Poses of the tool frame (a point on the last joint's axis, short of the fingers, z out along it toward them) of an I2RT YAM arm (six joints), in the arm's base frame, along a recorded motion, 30 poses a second.
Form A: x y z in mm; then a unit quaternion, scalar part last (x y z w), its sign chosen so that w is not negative.
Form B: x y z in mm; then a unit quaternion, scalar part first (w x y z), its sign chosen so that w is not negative. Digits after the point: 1 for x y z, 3 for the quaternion.
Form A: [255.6, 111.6, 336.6, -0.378, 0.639, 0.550, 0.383]
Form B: [255.6, 111.6, 336.6, 0.383, -0.378, 0.639, 0.550]
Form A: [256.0, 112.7, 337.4, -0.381, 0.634, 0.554, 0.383]
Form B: [256.0, 112.7, 337.4, 0.383, -0.381, 0.634, 0.554]
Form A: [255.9, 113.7, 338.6, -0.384, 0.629, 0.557, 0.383]
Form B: [255.9, 113.7, 338.6, 0.383, -0.384, 0.629, 0.557]
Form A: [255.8, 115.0, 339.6, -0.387, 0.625, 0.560, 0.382]
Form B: [255.8, 115.0, 339.6, 0.382, -0.387, 0.625, 0.560]
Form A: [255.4, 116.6, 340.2, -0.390, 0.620, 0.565, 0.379]
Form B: [255.4, 116.6, 340.2, 0.379, -0.390, 0.620, 0.565]
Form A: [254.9, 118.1, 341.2, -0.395, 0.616, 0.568, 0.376]
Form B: [254.9, 118.1, 341.2, 0.376, -0.395, 0.616, 0.568]
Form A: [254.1, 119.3, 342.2, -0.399, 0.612, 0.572, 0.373]
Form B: [254.1, 119.3, 342.2, 0.373, -0.399, 0.612, 0.572]
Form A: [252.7, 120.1, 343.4, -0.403, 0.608, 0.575, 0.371]
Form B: [252.7, 120.1, 343.4, 0.371, -0.403, 0.608, 0.575]
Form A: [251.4, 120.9, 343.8, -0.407, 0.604, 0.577, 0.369]
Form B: [251.4, 120.9, 343.8, 0.369, -0.407, 0.604, 0.577]
